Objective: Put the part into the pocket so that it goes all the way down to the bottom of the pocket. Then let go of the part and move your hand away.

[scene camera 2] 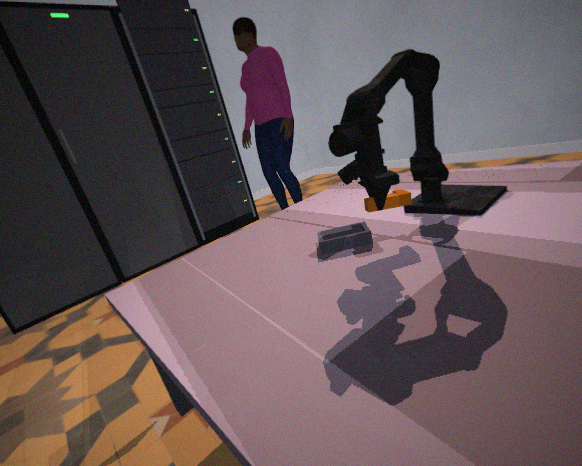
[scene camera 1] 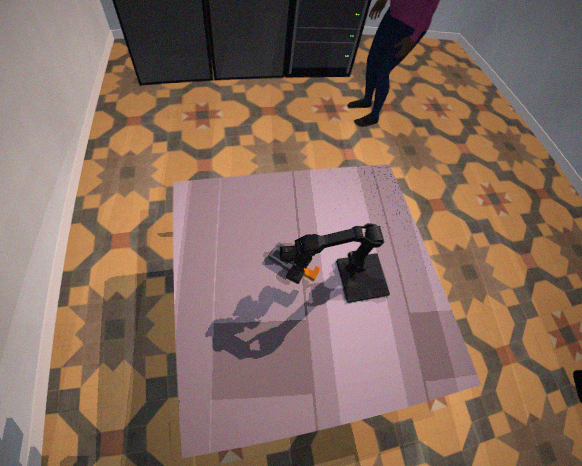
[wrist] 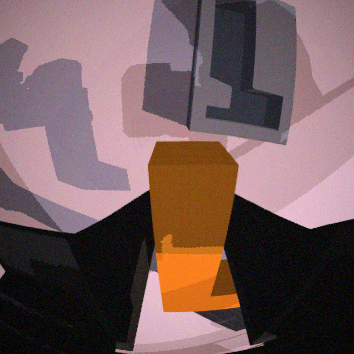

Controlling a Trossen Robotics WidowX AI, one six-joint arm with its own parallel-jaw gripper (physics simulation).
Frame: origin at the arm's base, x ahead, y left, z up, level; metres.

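Seen in the pictures: gripper, between the fingertips: (scene camera 2: pixel 378 208) (scene camera 1: pixel 299 270) (wrist: pixel 186 195); arm's base, origin of its link: (scene camera 2: pixel 431 198) (scene camera 1: pixel 353 267).
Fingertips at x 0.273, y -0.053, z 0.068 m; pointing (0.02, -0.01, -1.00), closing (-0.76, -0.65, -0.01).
Pixels of each thing's middle, then the offset from my fingertips to it. Level surfaces: height alone.
- orange L-shaped part, middle of its body: (wrist: pixel 213 246) (scene camera 2: pixel 385 200) (scene camera 1: pixel 306 269) 0.029 m back, 0.010 m left, 0.012 m up
- grey block with the L-shaped pocket, middle of its body: (wrist: pixel 244 59) (scene camera 2: pixel 343 237) (scene camera 1: pixel 285 257) 0.018 m ahead, 0.106 m right, 0.074 m down
- pinkish table, height of its surface: 0.092 m down
The orange L-shaped part (scene camera 1: pixel 313 273) (scene camera 2: pixel 400 199) (wrist: pixel 191 205) is held in the air above the table. My gripper (scene camera 1: pixel 302 273) (scene camera 2: pixel 381 202) (wrist: pixel 186 195) is shut on the part's long arm, with a black finger on each side. The part's short arm is on the robot base side. The grey block with the L-shaped pocket (scene camera 1: pixel 274 257) (scene camera 2: pixel 345 245) (wrist: pixel 274 65) rests on the table, apart from the part. In the wrist view it is just beyond the part's near end, its pocket facing up. In scene camera 1 the arm partly hides the block.
The robot's black base plate (scene camera 1: pixel 367 287) (scene camera 2: pixel 462 200) stands on the pinkish table (scene camera 1: pixel 250 210) (scene camera 2: pixel 280 300). Arm shadows fall across the table. Dark cabinets (scene camera 1: pixel 250 40) (scene camera 2: pixel 90 125) and a person in a magenta top (scene camera 1: pixel 382 60) (scene camera 2: pixel 267 90) stand beyond the table.
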